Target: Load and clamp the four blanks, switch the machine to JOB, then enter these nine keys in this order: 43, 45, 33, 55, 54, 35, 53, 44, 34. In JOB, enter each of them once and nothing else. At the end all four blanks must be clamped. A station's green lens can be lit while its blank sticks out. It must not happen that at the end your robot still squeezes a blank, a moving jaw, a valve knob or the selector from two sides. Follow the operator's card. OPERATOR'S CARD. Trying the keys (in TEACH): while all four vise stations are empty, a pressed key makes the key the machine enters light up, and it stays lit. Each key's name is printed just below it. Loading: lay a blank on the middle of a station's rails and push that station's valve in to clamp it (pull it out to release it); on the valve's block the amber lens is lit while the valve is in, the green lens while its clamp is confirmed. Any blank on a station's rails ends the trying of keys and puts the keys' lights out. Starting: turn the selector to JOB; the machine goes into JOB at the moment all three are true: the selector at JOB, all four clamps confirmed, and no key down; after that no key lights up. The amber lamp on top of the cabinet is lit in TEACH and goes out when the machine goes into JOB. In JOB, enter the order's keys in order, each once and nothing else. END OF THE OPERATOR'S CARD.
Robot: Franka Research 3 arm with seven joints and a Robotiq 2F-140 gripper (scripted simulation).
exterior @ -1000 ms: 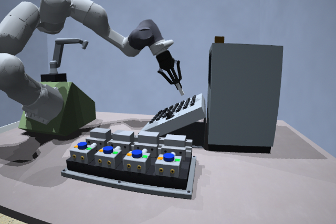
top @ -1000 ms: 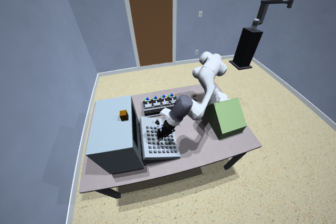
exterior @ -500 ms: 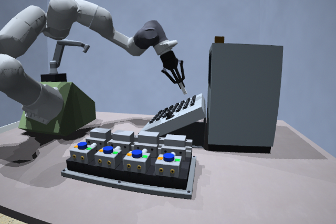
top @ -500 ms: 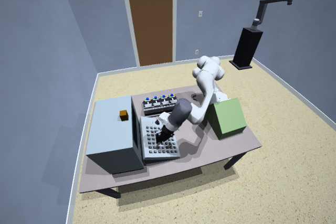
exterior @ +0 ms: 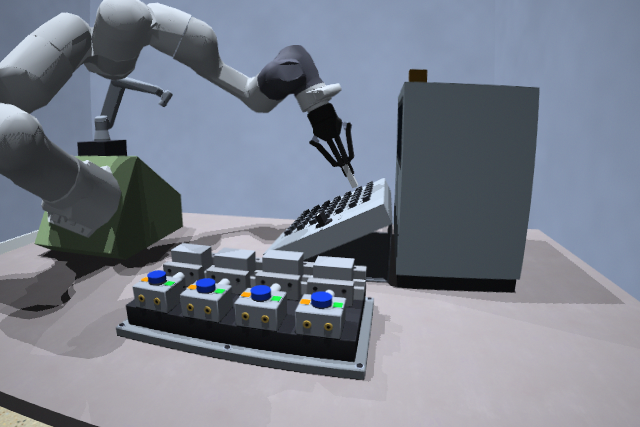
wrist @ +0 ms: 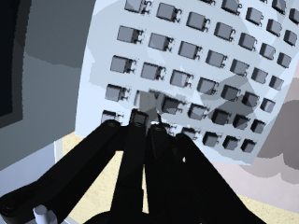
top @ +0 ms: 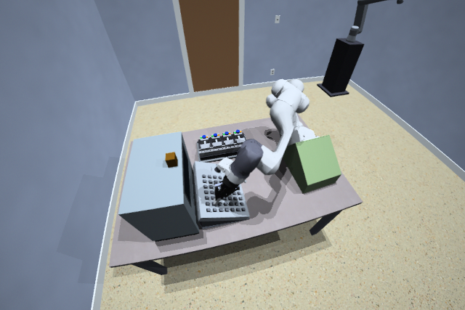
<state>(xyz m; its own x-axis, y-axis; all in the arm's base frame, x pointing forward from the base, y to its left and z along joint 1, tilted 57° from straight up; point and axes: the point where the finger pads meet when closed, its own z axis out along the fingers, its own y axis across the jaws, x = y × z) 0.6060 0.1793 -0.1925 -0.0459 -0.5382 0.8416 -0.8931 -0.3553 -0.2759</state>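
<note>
Right now my hand is 10 cm to the left of the key, 9 cm above it and 7 cm past it. Also, from my hand: keypad (11 cm to the right, 11 cm below, 2 cm behind); selector knob (23 cm to the right, 6 cm below, 5 cm behind).
</note>
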